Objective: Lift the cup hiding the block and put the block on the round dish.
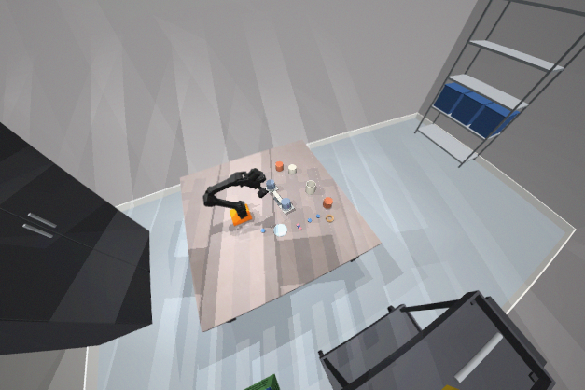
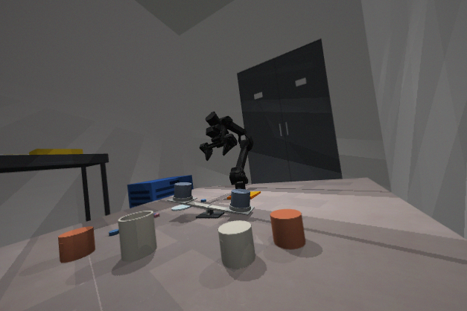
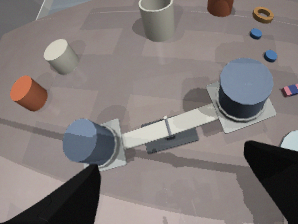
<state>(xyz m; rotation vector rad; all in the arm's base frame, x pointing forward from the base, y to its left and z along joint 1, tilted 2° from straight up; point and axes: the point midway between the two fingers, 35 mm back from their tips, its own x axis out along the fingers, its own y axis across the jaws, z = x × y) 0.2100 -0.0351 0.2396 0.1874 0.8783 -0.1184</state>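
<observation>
Right now my gripper tip is 19 cm above the grey block, 12 cm to the right of it and 10 cm short of it. The rest, counted from my gripper tip: blue-grey cup: 15 cm to the right, 12 cm below, 7 cm ahead; then orange ring: 39 cm to the right, 30 cm ahead, 22 cm below; then round dish: 24 cm to the right, 23 cm below, 6 cm behind.
</observation>
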